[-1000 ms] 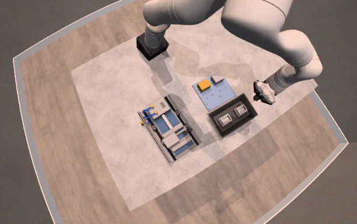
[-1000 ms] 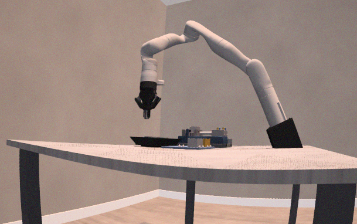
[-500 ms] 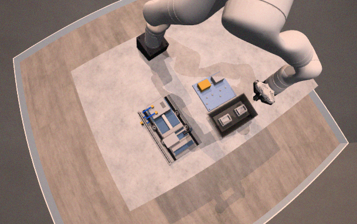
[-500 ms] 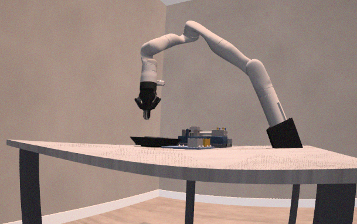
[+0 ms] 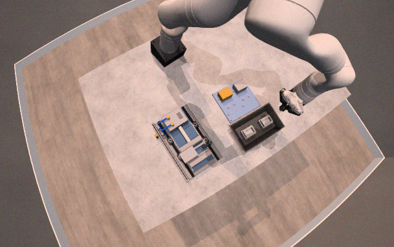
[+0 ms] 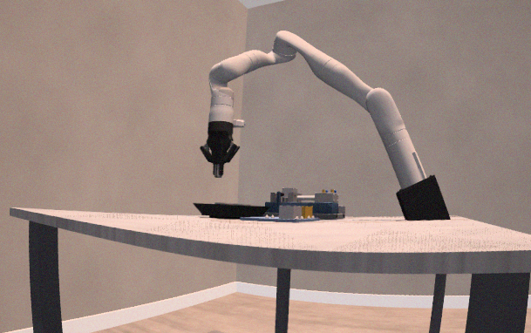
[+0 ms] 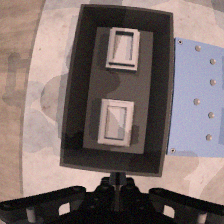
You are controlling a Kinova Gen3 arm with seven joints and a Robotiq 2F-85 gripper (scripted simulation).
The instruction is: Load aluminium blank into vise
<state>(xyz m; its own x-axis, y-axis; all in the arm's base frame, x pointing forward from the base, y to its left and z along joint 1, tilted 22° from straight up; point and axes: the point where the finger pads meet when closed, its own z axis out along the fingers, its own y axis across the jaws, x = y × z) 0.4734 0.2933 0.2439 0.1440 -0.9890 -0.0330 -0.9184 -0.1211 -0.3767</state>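
The aluminium blank is 440 mm to the right of my hand and 40 mm below it. Round my hand: blue vise base (420 mm to the right, 100 mm below, 70 mm behind); brass blank (190 mm behind, 160 mm to the right, 110 mm below).
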